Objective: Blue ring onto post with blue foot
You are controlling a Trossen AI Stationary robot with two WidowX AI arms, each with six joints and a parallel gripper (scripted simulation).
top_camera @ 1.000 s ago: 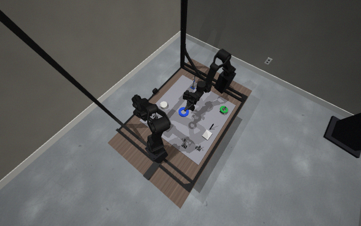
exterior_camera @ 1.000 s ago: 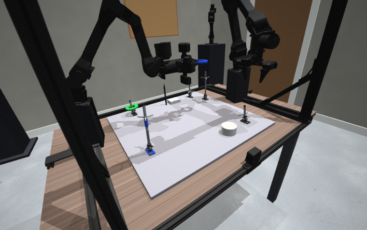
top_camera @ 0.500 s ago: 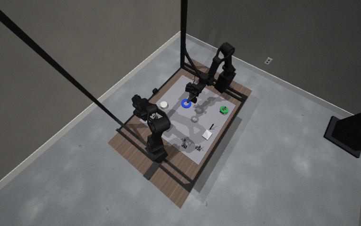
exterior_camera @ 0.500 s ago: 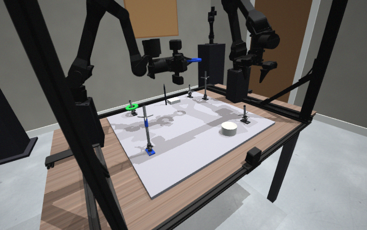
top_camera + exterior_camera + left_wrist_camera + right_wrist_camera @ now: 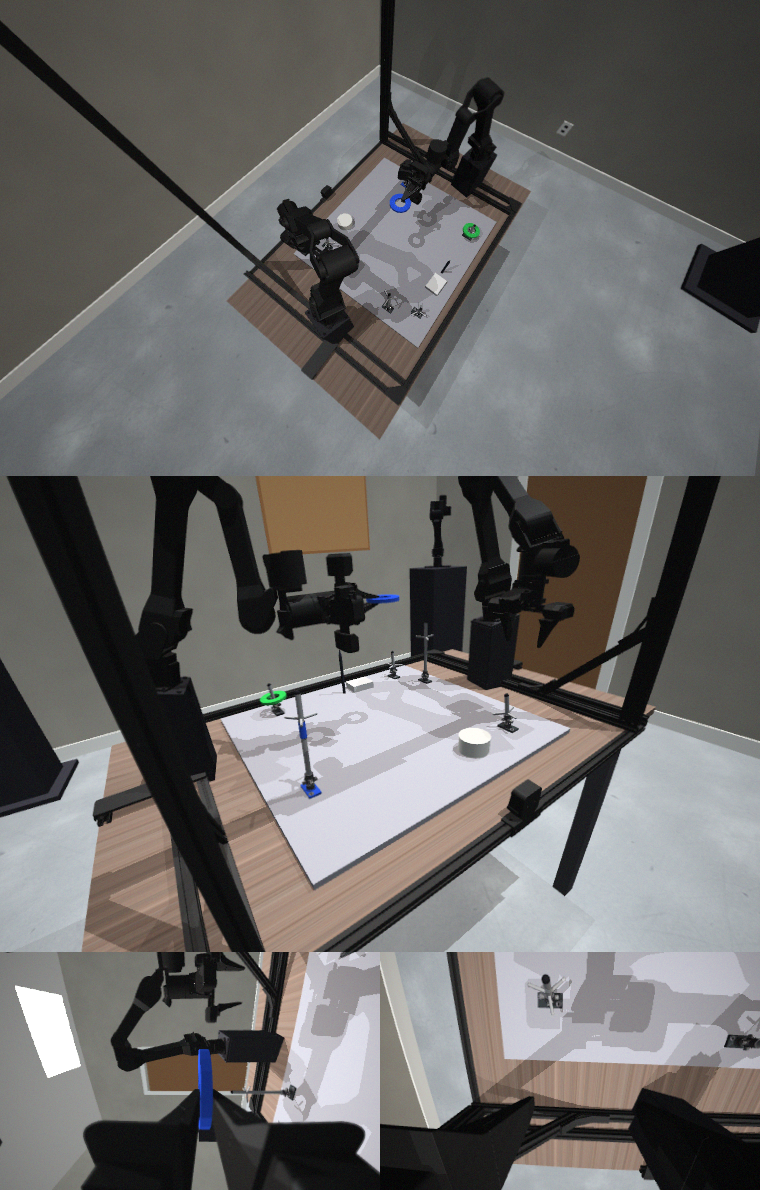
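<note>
Now: right hand 13 cm short of the blue ring, 31 cm to the right of it and 9 cm below it. Round my right hand: white block: 38 cm ahead, 27 cm to the left, 20 cm below; short post: 6 cm behind, 10 cm to the left, 15 cm below; black pen: 37 cm ahead, 33 cm to the left, 11 cm below.
</note>
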